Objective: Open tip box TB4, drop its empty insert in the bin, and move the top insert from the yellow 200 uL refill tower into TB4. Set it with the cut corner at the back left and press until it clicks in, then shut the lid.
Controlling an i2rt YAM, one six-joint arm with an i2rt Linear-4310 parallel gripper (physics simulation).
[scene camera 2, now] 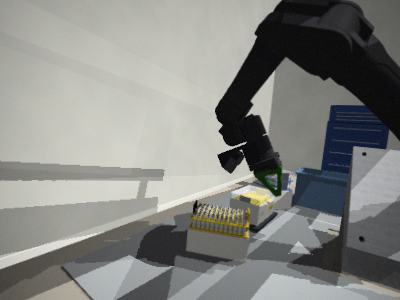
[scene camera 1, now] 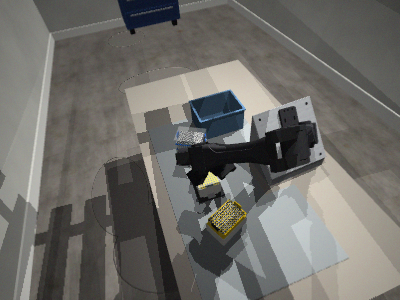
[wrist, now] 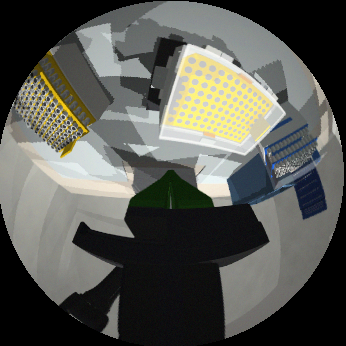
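Looking at a blue bin, I see that [scene camera 2: 321, 190] and [wrist: 254, 182] are the same spot on it.
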